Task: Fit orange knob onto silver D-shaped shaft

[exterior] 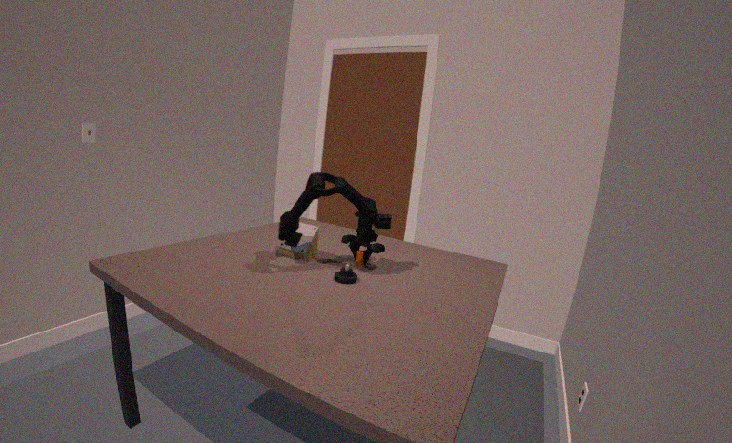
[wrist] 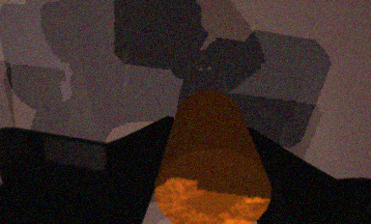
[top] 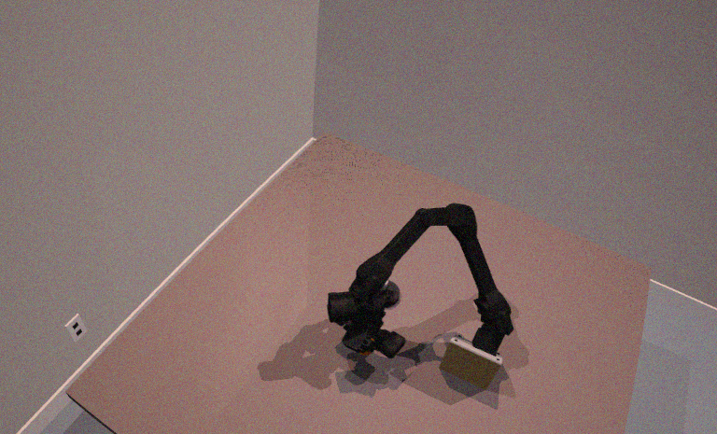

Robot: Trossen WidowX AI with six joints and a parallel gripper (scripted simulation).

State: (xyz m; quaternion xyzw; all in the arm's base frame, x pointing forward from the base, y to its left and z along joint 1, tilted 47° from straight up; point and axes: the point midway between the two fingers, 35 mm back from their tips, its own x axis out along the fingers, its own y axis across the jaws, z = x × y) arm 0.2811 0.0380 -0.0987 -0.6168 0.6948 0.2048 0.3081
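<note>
Right now my gripper tip is 30 mm below the orange knob. The rest, counted from my gripper tip: round pedestal: 30 mm ahead, 180 mm to the right, 20 mm above.
</note>
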